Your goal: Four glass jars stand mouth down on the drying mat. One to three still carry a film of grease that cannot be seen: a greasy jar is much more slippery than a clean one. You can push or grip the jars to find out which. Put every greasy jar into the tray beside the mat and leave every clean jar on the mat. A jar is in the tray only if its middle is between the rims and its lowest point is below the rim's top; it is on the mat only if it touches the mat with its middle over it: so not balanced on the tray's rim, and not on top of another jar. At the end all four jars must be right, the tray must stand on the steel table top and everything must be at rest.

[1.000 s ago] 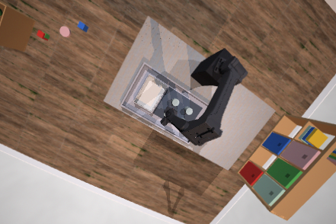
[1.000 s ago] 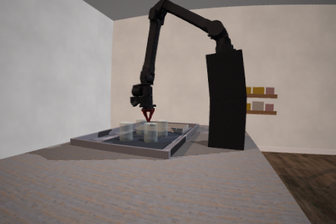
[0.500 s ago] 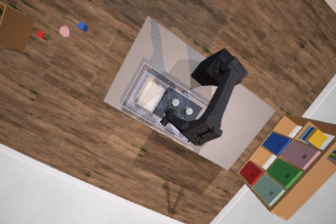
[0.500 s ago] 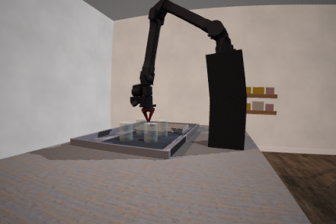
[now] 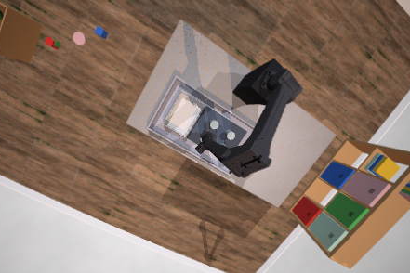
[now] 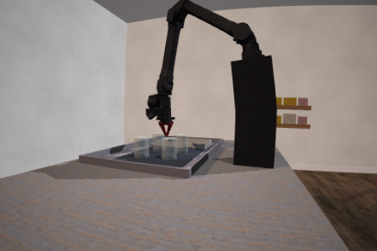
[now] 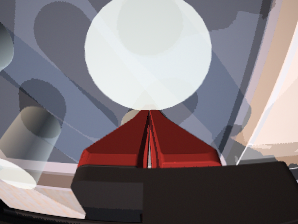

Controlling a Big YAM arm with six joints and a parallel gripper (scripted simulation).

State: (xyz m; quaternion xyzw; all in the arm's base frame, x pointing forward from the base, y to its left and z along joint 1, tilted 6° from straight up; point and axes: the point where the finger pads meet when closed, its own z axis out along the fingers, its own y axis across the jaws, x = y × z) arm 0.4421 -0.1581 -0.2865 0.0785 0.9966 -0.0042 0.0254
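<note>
Right now the dark drying mat is 90 mm to the left of my hand, 80 mm below it and 10 mm behind it. From my hand the other things lie so: pale tray 230 mm to the right, 80 mm below, 60 mm behind.
</note>
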